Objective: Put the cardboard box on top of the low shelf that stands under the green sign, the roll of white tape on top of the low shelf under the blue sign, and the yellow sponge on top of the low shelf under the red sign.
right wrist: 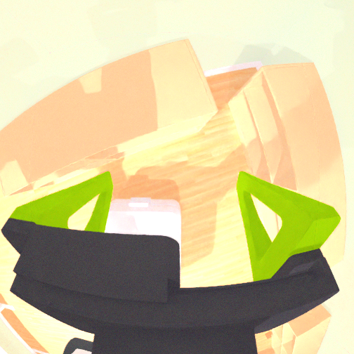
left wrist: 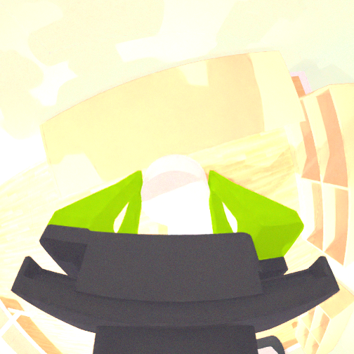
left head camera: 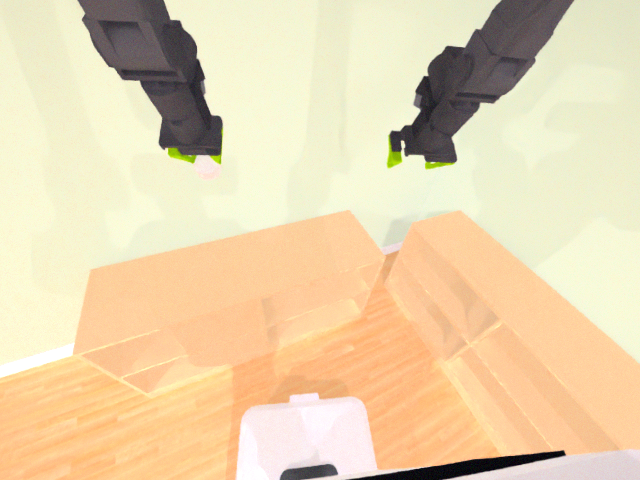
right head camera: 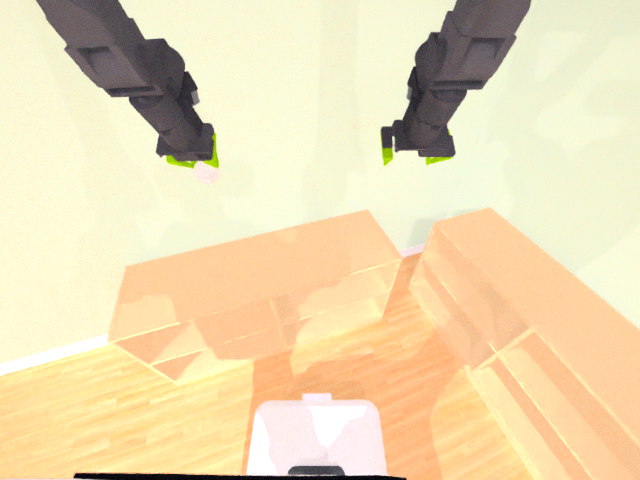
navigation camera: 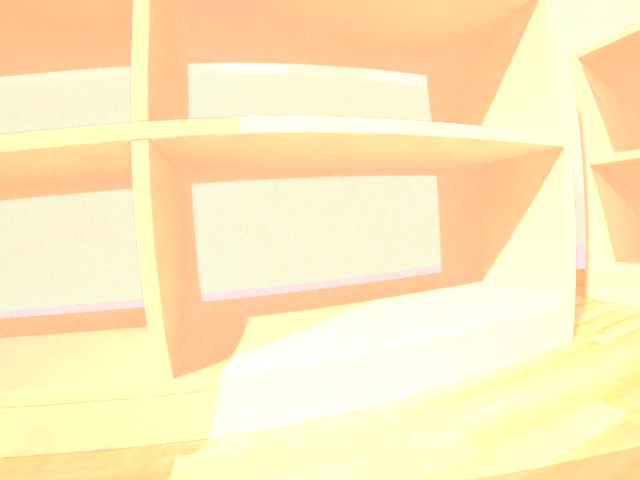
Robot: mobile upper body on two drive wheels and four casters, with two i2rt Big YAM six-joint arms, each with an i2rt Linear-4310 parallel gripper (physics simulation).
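Places are measured from the left arm's base along level axes (x ahead, y left, z up), in millimetres.
Pixels of known places: left gripper, fingertip midpoint: point(left head camera: 208, 161) point(right head camera: 207, 166); right gripper, fingertip midpoint: point(left head camera: 407, 166) point(right head camera: 405, 162).
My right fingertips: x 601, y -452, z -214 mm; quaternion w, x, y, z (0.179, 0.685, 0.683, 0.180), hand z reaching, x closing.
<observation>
Behind a point stands the place of what it marks.
My left gripper point(left head camera: 206, 160) @(x 600, y -2, z -212 mm) point(right head camera: 205, 164) @(x 600, y -2, z -212 mm) point(left wrist: 174, 177) is shut on a white roll of tape point(left head camera: 207, 169) @(x 570, y -7, z -213 mm) point(right head camera: 206, 175) @(x 566, y -10, z -215 mm) point(left wrist: 175, 200), held between its green fingers. In the head views it appears above the back edge of a low wooden shelf point(left head camera: 217, 273) @(x 742, y 128, z -800 mm) point(right head camera: 248, 263) @(x 787, y 75, z -800 mm) point(left wrist: 150, 115) point(right wrist: 110, 100) point(navigation camera: 336, 125) @(x 681, y -242, z -1076 mm). My right gripper point(left head camera: 410, 166) @(x 601, y -452, z -214 mm) point(right head camera: 407, 163) @(x 601, y -452, z -214 mm) point(right wrist: 174, 178) is open and empty. A second low shelf point(left head camera: 537, 304) @(x 516, y -1234, z -800 mm) point(right head camera: 558, 289) @(x 622, y -1230, z -800 mm) point(right wrist: 310, 115) stands at the right. No object shows on the visible parts of their tops. The cardboard box, the yellow sponge and the coloured signs do not show.
My white base point(left head camera: 310, 428) @(x 221, y -242, z -1150 mm) point(right head camera: 317, 428) @(x 219, y -229, z -1150 mm) point(right wrist: 155, 220) stands on the wooden floor point(left head camera: 330, 361) @(x 550, y -394, z -1410 mm) point(right head camera: 351, 361) @(x 556, y -413, z -1410 mm) in front of the first shelf. The navigation view shows that shelf's compartments very close. A narrow gap separates the two shelves, with a pale wall behind.
</observation>
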